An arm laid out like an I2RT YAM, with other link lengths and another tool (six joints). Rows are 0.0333 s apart.
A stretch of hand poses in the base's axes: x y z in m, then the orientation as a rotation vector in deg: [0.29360 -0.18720 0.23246 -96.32 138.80 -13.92]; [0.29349 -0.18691 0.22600 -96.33 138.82 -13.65]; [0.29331 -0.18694 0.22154 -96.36 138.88 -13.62]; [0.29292 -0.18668 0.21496 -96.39 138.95 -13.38]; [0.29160 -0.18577 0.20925 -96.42 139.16 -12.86]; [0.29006 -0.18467 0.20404 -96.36 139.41 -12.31]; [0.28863 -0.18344 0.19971 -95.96 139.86 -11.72]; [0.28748 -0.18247 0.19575 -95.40 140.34 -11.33]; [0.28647 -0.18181 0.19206 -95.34 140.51 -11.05]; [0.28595 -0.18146 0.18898 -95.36 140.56 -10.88]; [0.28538 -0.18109 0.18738 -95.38 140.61 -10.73]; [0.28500 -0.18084 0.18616 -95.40 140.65 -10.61]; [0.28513 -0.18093 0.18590 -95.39 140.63 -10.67]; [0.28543 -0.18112 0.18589 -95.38 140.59 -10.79]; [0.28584 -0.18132 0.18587 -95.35 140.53 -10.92]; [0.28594 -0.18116 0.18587 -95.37 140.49 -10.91]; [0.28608 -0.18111 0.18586 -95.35 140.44 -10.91]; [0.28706 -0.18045 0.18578 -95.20 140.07 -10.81]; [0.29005 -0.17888 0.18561 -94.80 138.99 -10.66]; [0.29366 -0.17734 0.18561 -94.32 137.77 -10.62]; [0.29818 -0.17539 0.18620 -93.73 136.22 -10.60]
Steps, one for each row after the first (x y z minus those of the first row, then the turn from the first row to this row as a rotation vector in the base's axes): [-0.00011 0.00029 -0.00646 0.15 0.10 0.01]; [-0.00029 0.00026 -0.01092 0.13 0.17 0.01]; [-0.00068 0.00052 -0.01750 0.24 0.31 0.01]; [-0.00200 0.00143 -0.02321 0.45 0.64 -0.04]; [-0.00354 0.00253 -0.02842 0.70 0.96 -0.14]; [-0.00497 0.00376 -0.03275 1.02 1.27 -0.50]; [-0.00612 0.00473 -0.03671 1.26 1.45 -0.97]; [-0.00713 0.00539 -0.04040 1.38 1.63 -1.06]; [-0.00765 0.00574 -0.04348 1.45 1.73 -1.06]; [-0.00822 0.00611 -0.04508 1.51 1.83 -1.06]; [-0.00860 0.00636 -0.04630 1.56 1.91 -1.06]; [-0.00847 0.00627 -0.04656 1.54 1.87 -1.06]; [-0.00817 0.00608 -0.04657 1.49 1.79 -1.06]; [-0.00776 0.00588 -0.04659 1.45 1.70 -1.05]; [-0.00766 0.00604 -0.04659 1.46 1.68 -1.03]; [-0.00752 0.00609 -0.04660 1.49 1.64 -1.01]; [-0.00654 0.00675 -0.04668 1.75 1.34 -0.92]; [-0.00355 0.00832 -0.04685 2.40 0.45 -0.64]; [0.00006 0.00986 -0.04685 3.08 -0.61 -0.34]; [0.00458 0.01181 -0.04626 3.91 -1.96 0.06]
